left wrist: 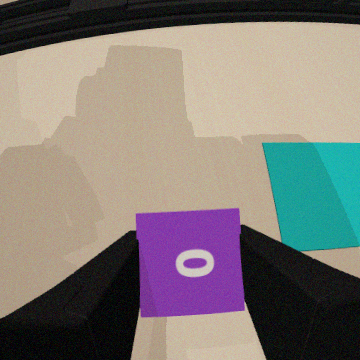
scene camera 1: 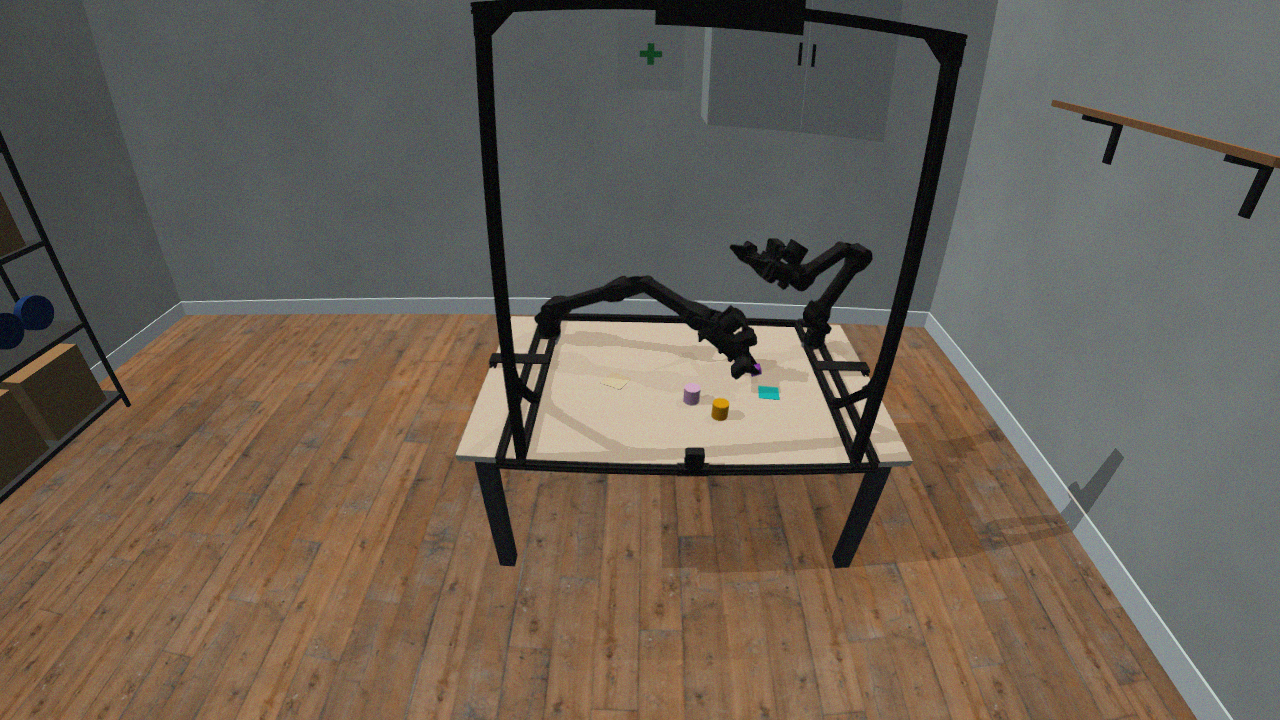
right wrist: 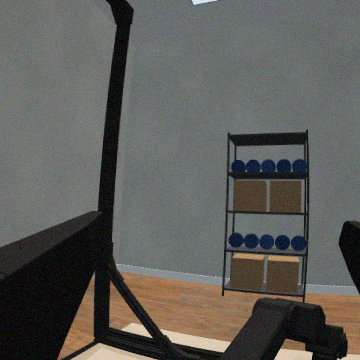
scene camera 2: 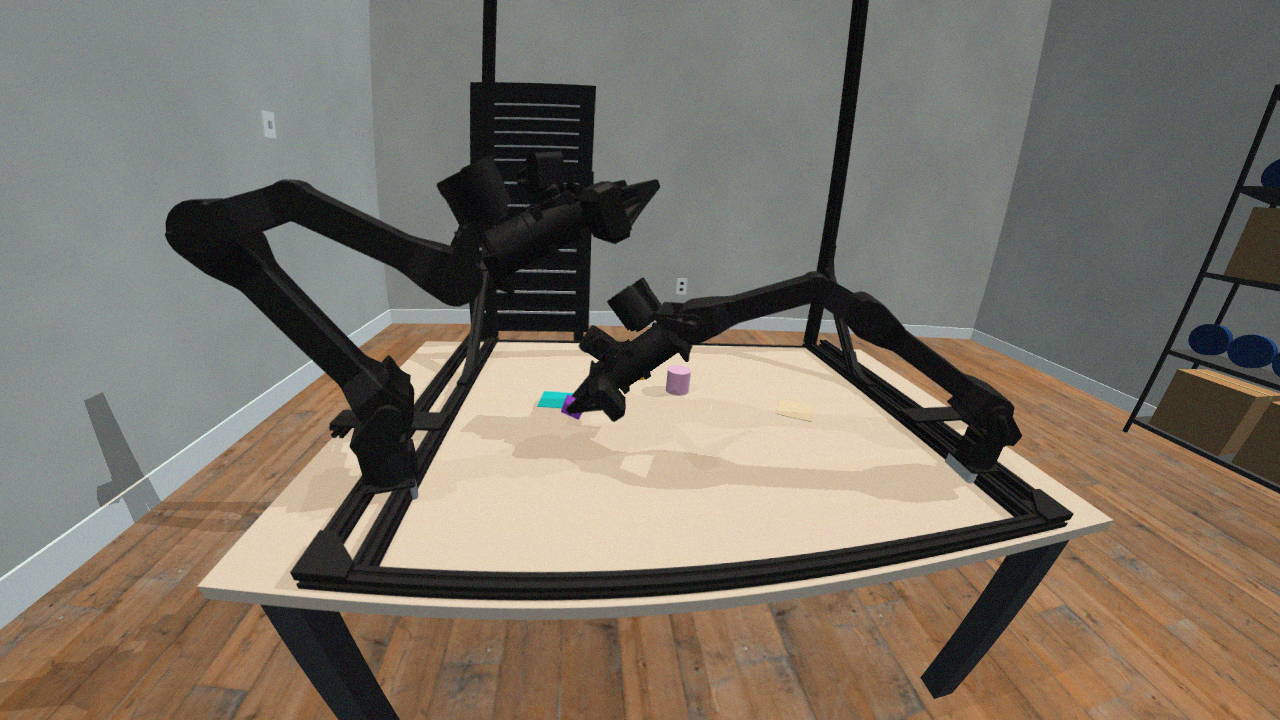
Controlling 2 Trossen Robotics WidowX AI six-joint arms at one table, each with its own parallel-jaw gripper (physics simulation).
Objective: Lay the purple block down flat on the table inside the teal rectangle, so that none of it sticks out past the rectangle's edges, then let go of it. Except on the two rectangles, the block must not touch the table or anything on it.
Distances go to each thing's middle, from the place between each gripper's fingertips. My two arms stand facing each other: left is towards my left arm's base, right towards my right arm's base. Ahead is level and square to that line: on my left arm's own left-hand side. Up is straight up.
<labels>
The purple block (left wrist: pixel 189 261) is 10 mm to the left of my left hand. The rest, counted from my left hand: teal rectangle (left wrist: pixel 307 179) 80 mm behind, 30 mm to the right, 30 mm below.
Right now the purple block is 7 cm behind my right hand, 8 cm to the right of it and 36 cm below it. Round my right hand: teal rectangle (14 cm behind, 12 cm to the right, 38 cm below).
</labels>
